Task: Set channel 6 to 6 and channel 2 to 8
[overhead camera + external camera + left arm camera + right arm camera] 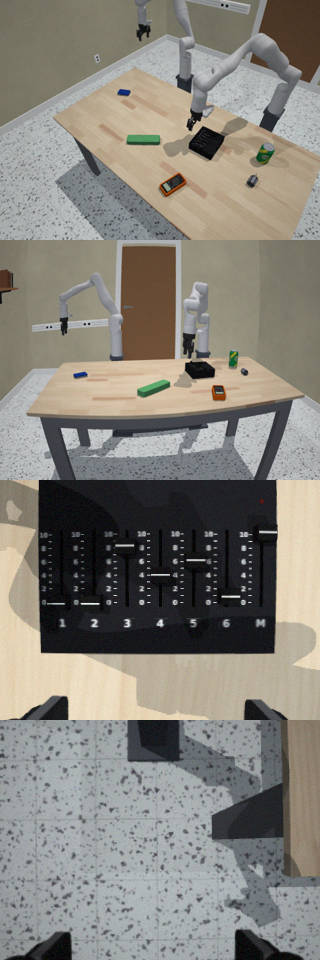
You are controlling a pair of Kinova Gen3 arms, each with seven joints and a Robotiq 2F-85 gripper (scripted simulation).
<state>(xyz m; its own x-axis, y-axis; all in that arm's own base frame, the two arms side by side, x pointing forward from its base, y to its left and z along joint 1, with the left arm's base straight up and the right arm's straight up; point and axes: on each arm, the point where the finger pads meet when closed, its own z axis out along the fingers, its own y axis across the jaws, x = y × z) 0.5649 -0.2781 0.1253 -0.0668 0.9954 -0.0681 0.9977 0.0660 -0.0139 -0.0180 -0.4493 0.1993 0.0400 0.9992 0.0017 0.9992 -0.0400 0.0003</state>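
Note:
My left hand is 6 cm above the channel 2 fader, 5 cm to the right of it and 4 cm past it. Round my left hand: channel 5 fader (8 cm to the left, 6 cm below, 2 cm ahead); then channel 6 fader (6 cm to the left, 6 cm below, 5 cm ahead); then channel 4 fader (7 cm to the left, 6 cm below).

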